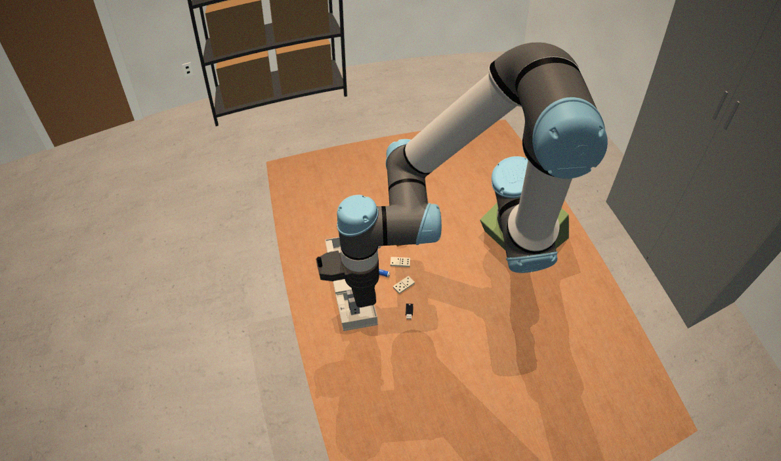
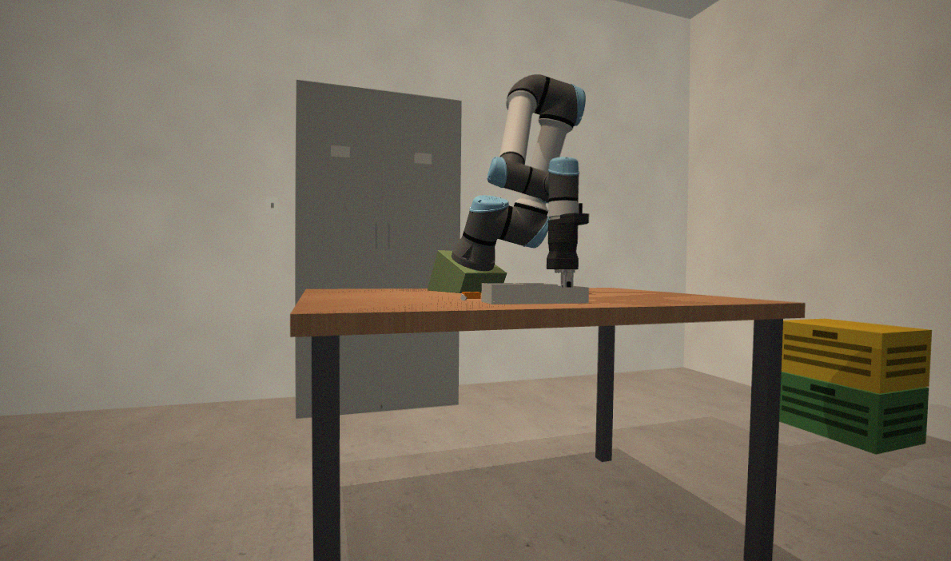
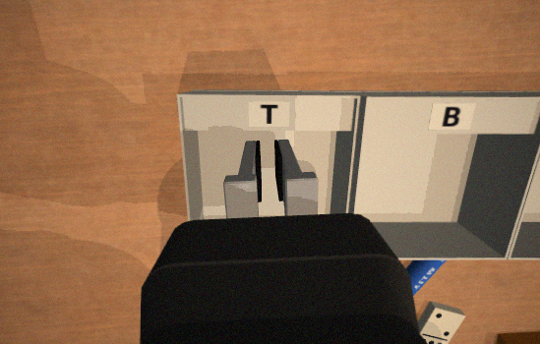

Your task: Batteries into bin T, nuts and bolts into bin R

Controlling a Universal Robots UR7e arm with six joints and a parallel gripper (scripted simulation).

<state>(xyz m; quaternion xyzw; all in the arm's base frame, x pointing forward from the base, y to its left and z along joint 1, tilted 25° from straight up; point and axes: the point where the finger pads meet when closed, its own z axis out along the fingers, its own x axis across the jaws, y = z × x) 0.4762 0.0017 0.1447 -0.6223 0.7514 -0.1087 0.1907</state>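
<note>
The grey bolt is 220 mm to the right of my hand, 140 mm behind it and 30 mm below it. Also, from my hand: blue cylindrical battery 110 mm behind, 80 mm to the right, 30 mm below; black USB stick 120 mm behind, 50 mm to the left, 30 mm below; grey bin row 80 mm to the right, 20 mm behind, 10 mm below.
</note>
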